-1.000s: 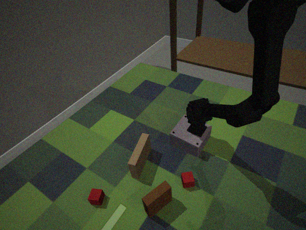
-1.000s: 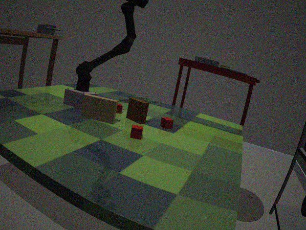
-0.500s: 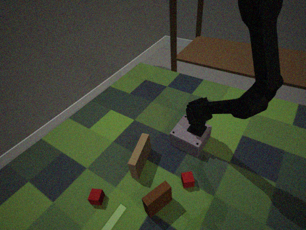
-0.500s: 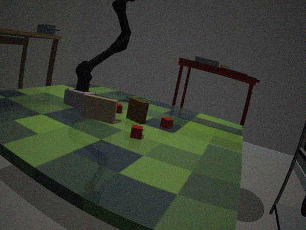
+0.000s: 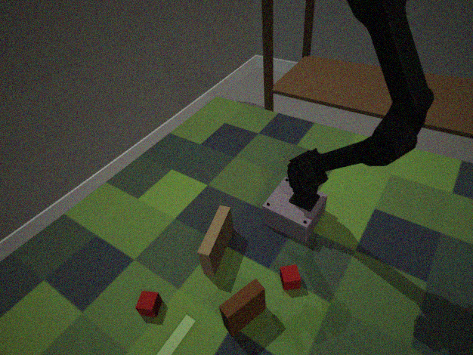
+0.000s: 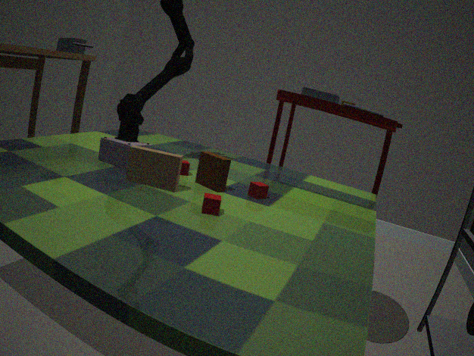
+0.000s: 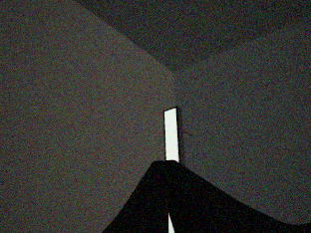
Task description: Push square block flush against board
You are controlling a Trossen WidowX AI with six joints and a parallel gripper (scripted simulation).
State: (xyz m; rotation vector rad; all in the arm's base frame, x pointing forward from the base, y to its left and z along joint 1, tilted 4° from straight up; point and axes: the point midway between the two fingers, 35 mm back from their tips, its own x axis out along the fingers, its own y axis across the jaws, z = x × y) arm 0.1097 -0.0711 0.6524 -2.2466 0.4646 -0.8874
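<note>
Now: gripper tip 9 cm short of the tan board, 10 cm to the left of it and 70 cm above it. From my gripper tip the other things lie so: dark brown square block: 21 cm ahead, 5 cm to the left, 70 cm below.
</note>
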